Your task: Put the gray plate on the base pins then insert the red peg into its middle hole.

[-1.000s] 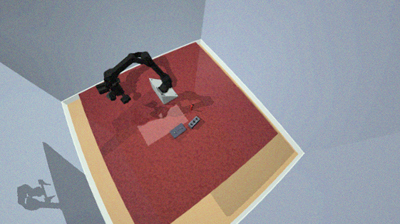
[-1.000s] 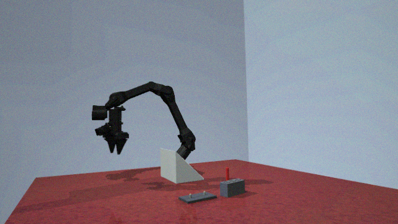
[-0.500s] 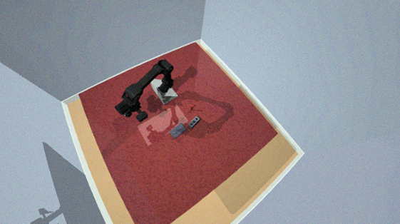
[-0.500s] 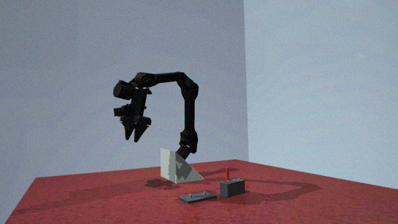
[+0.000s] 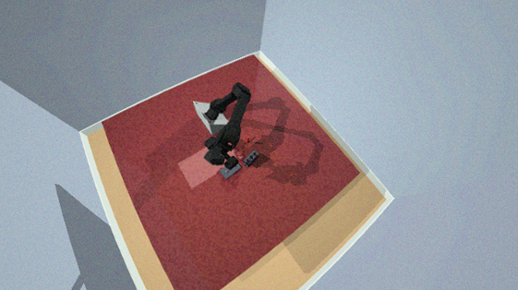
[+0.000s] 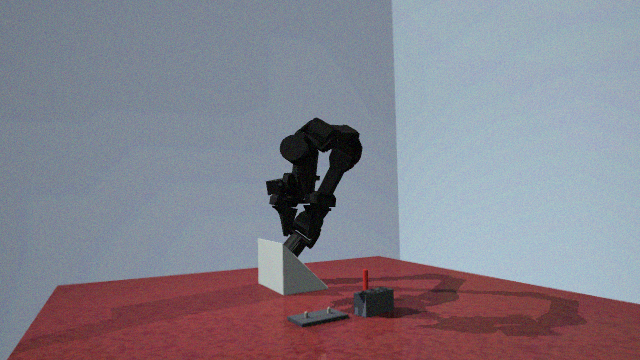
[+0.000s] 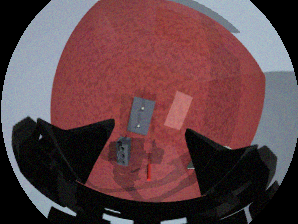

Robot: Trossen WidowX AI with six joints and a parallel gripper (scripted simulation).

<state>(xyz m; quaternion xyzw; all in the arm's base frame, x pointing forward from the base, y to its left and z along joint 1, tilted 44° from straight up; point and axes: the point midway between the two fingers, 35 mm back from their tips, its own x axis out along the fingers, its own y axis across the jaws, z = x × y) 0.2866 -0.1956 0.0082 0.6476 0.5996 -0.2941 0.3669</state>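
My gripper tip is 170 mm to the right of the gray plate, 150 mm above it and 60 mm short of it. The rest, counted from my gripper tip: red peg: 240 mm to the left, 140 mm below, 40 mm behind; dark base: 180 mm below, 40 mm to the left, 30 mm ahead.
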